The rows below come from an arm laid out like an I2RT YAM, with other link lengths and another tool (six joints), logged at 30 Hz.
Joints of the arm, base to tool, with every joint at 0 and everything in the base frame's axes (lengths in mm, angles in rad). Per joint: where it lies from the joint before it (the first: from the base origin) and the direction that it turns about. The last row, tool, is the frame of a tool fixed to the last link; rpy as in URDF.
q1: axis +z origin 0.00 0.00 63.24
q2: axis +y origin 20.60 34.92 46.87
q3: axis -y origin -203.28 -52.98 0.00
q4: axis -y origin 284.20 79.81 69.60
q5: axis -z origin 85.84 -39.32 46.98
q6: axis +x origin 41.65 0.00 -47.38
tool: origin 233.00 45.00 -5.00 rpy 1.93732 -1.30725 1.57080
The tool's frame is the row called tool.
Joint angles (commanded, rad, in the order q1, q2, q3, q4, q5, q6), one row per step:
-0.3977 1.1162 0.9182 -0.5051 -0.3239 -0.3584
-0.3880 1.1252 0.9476 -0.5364 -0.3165 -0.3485
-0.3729 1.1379 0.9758 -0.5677 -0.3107 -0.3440
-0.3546 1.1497 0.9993 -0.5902 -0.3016 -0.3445
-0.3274 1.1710 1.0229 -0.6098 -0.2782 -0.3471
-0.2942 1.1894 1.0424 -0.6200 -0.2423 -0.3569
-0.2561 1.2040 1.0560 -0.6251 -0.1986 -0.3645
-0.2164 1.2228 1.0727 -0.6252 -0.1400 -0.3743
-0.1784 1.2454 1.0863 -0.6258 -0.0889 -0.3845
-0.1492 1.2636 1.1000 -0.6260 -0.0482 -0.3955
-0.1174 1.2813 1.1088 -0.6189 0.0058 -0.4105
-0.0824 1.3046 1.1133 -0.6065 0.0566 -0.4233
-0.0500 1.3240 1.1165 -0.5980 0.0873 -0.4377
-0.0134 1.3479 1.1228 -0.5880 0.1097 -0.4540
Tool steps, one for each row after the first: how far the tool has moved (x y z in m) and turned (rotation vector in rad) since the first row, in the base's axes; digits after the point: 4 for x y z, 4 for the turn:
-0.0005 0.0033 0.0039 0.0075 0.0121 -0.0020
-0.0014 0.0098 0.0054 0.0133 0.0283 0.0059
-0.0016 0.0164 0.0065 0.0109 0.0406 0.0176
-0.0014 0.0235 0.0029 -0.0004 0.0623 0.0290
-0.0001 0.0295 -0.0005 -0.0287 0.0787 0.0419
0.0012 0.0359 -0.0044 -0.0620 0.0932 0.0527
0.0040 0.0385 -0.0080 -0.1083 0.1060 0.0555
0.0056 0.0426 -0.0142 -0.1490 0.1234 0.0630
0.0074 0.0453 -0.0175 -0.1846 0.1338 0.0698
0.0098 0.0454 -0.0216 -0.2328 0.1431 0.0718
0.0120 0.0482 -0.0288 -0.2773 0.1550 0.0785
0.0130 0.0554 -0.0351 -0.3099 0.1642 0.0988
0.0146 0.0670 -0.0415 -0.3392 0.1705 0.1308

